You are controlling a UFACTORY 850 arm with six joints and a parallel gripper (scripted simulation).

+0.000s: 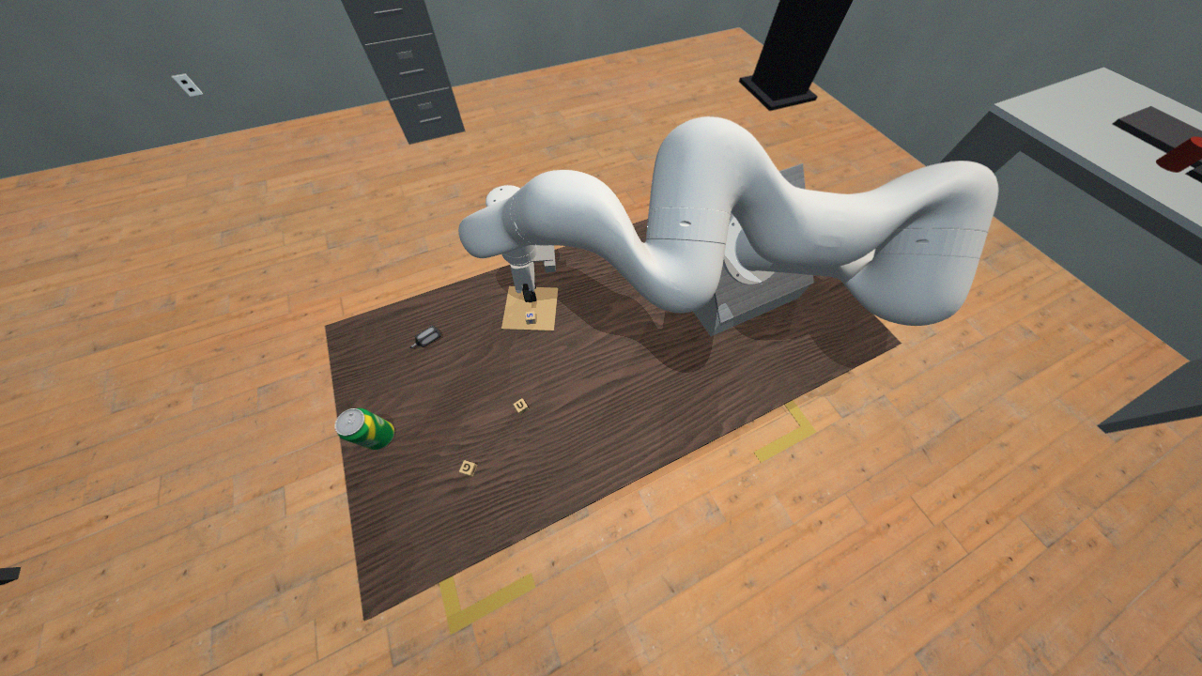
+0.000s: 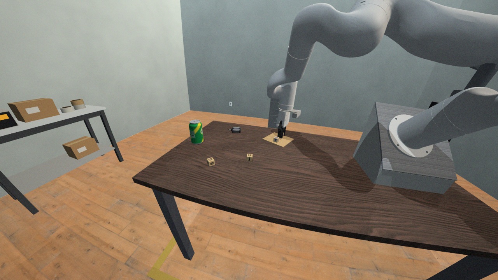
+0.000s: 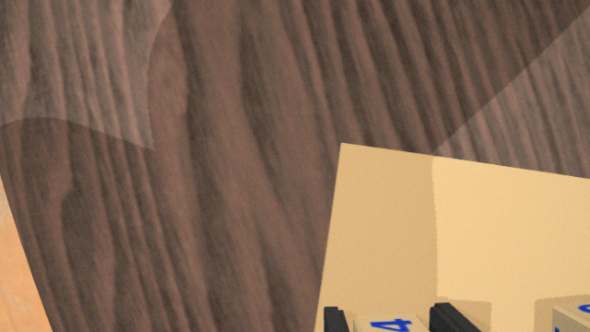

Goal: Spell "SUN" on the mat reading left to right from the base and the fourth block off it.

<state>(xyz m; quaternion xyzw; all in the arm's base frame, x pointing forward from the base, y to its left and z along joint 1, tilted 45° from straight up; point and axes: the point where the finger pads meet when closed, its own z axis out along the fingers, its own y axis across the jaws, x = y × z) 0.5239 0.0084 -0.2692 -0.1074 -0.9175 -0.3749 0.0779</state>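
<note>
The n block lies 1 cm below my hand. Also, from my hand: s block: 8 cm to the left, 2 cm ahead, 1 cm below; tan mat: 4 cm to the left, 2 cm below, 1 cm ahead; dark object: 29 cm ahead, 4 cm to the left, 1 cm below.
</note>
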